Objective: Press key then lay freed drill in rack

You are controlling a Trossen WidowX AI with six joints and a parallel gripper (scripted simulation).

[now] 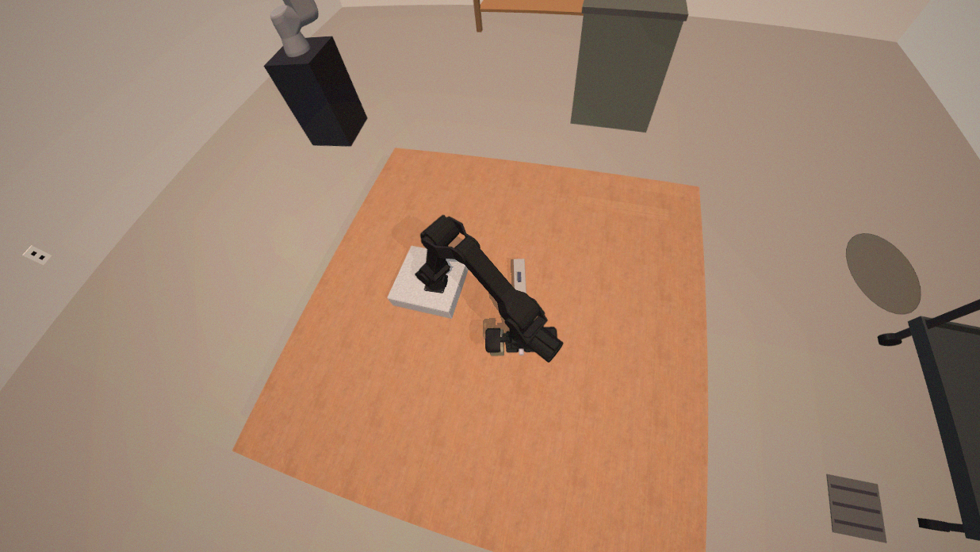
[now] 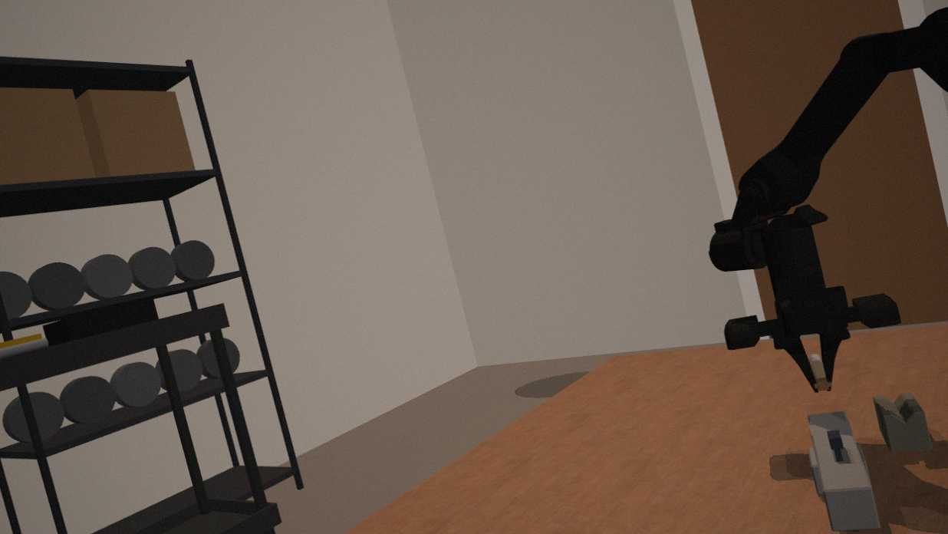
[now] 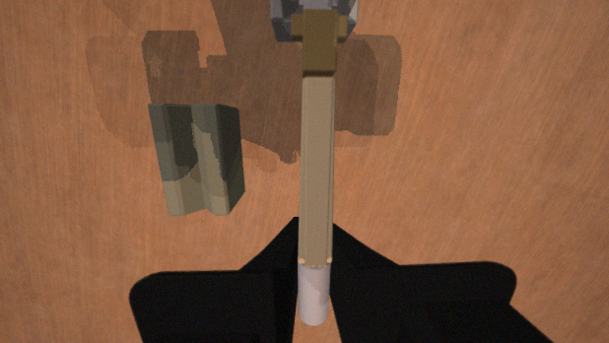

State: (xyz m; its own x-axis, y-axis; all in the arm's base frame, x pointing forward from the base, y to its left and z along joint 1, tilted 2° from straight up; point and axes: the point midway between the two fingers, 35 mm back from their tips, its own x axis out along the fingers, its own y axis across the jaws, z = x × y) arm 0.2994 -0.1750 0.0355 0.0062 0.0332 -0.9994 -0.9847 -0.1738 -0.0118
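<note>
My gripper tip is 8 cm past the rack, 2 cm to the right of it and 4 cm above it. The rest, counted from my gripper tip: dark key 4 cm behind, 22 cm to the left; drill 1 cm behind, 4 cm to the left, 3 cm above.
</note>
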